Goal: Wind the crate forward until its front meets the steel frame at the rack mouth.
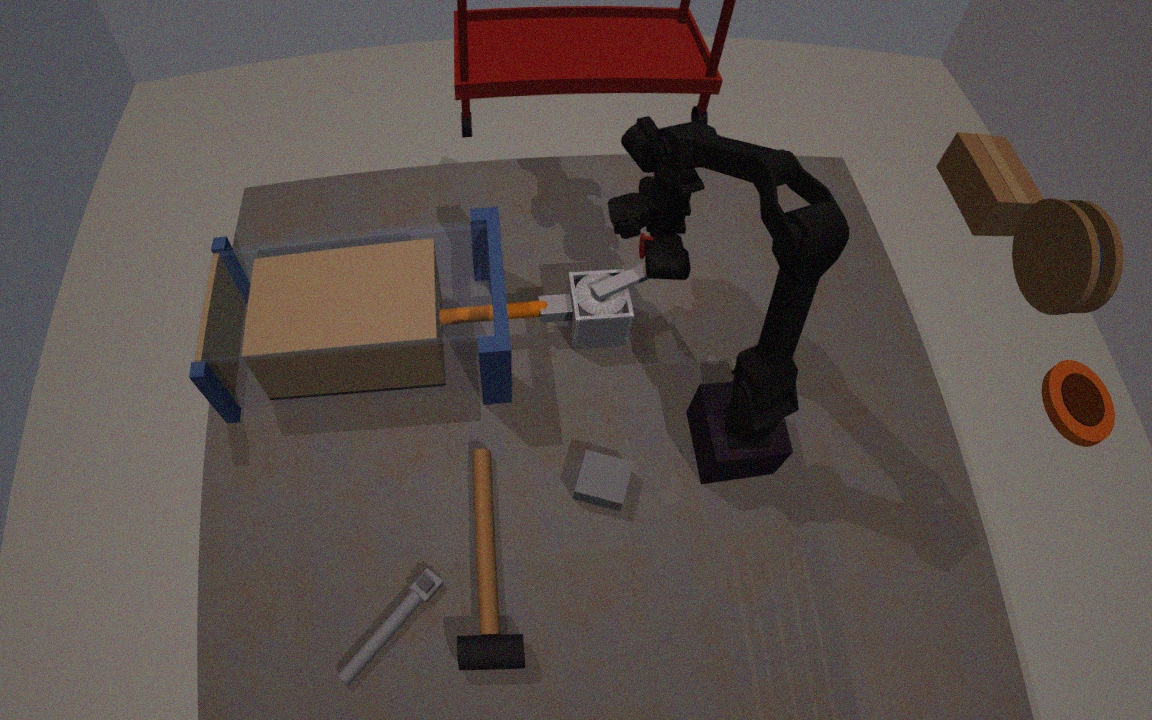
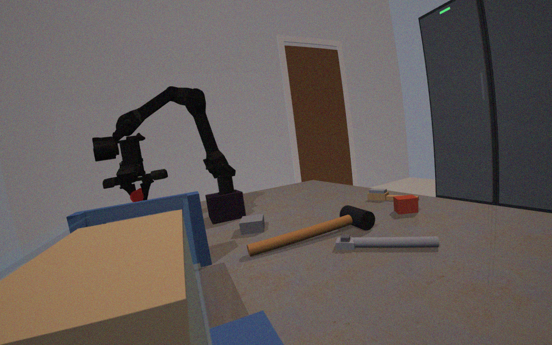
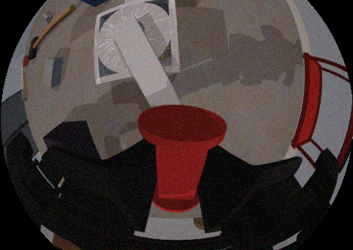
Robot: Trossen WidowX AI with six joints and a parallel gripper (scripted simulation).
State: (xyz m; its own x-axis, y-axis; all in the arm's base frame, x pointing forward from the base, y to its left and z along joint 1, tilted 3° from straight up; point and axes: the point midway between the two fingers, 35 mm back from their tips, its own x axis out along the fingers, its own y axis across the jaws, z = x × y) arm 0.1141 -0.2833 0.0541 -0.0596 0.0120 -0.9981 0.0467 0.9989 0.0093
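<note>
Now: the winch handle 30 mm ahead of my gripper tip, 20 mm to the left of it and 10 mm below it. The rest, counted from my gripper tip: grey winch: 70 mm ahead, 40 mm to the left, 80 mm below; then red knob: 20 mm above; then blue steel frame: 250 mm ahead, 60 mm to the left, 10 mm below.
</note>
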